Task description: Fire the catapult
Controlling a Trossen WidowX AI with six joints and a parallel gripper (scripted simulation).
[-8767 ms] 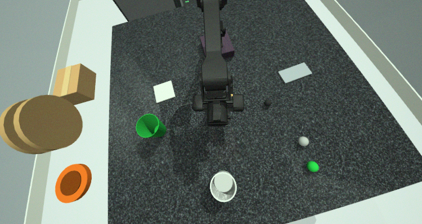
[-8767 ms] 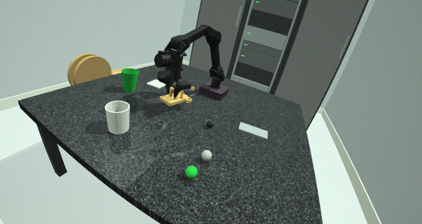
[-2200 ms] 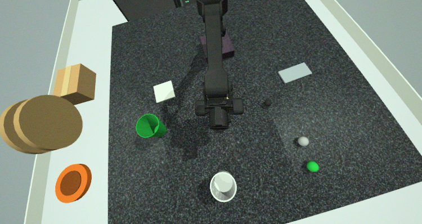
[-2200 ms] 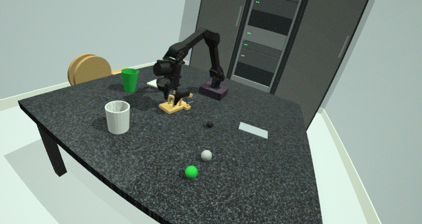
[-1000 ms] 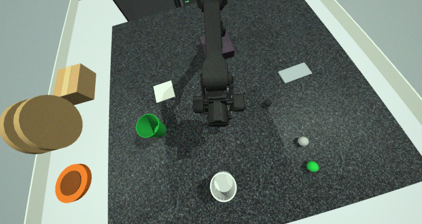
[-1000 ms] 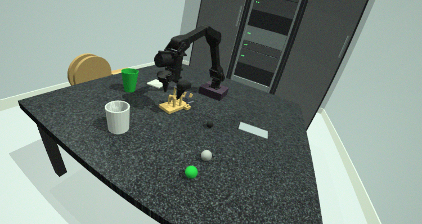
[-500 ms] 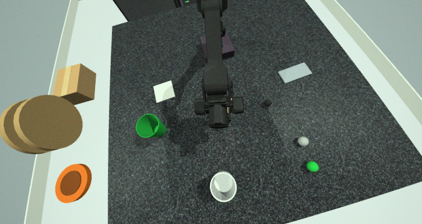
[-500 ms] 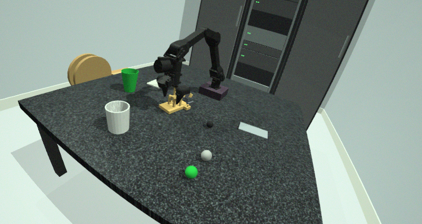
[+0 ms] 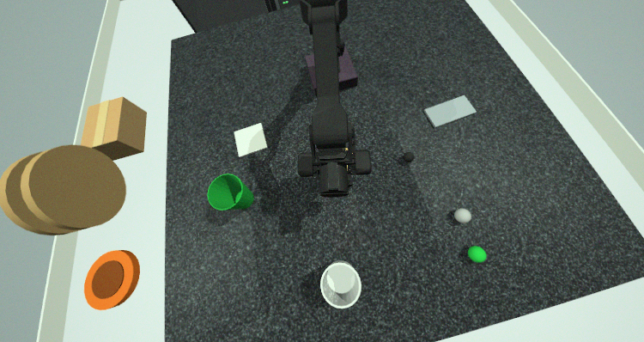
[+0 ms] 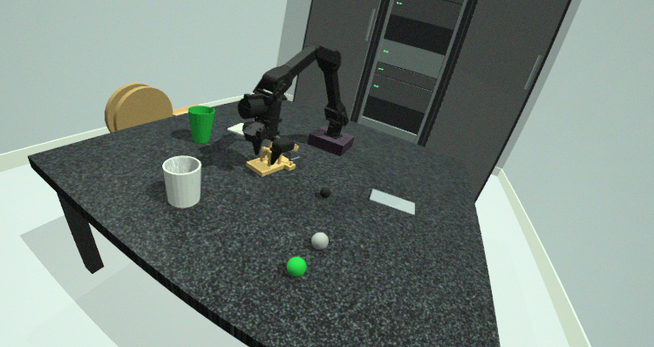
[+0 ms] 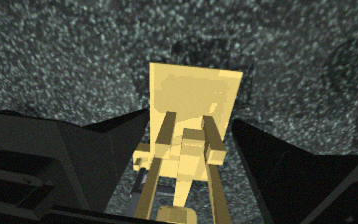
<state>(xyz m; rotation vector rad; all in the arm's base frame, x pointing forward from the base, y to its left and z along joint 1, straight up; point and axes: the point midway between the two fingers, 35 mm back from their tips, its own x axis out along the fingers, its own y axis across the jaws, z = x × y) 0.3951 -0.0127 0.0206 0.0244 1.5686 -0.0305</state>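
Now: gripper tip 4 cm past the black ball, 23 cm to the right of it and 2 cm above it. Round my gripper tip: white tile: 15 cm behind, 28 cm to the right, 3 cm below; then white mug: 28 cm ahead; then green cup: 5 cm ahead, 29 cm to the right.
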